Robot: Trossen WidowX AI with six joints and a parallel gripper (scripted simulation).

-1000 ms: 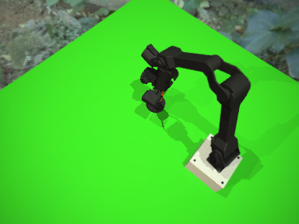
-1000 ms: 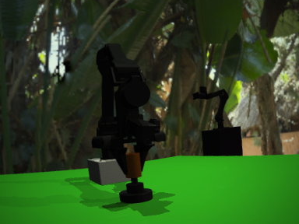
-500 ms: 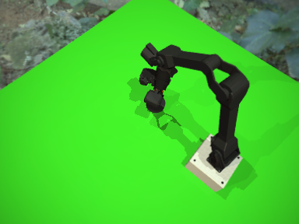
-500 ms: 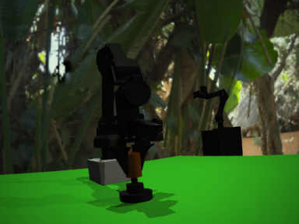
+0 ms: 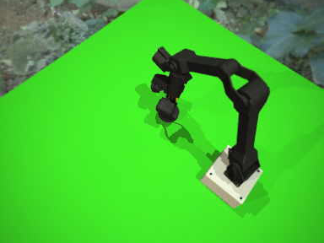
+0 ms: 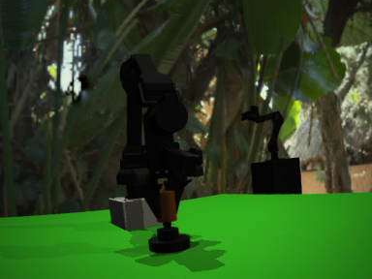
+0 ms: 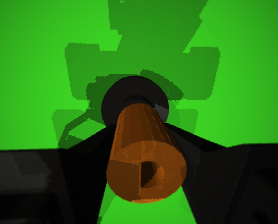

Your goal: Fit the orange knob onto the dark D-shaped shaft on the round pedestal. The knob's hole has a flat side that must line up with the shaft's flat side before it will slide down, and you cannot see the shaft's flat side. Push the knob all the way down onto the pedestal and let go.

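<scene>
Now: the orange knob 20 mm above my gripper tip. Also, from my gripper tip: pedestal 40 mm below.
</scene>
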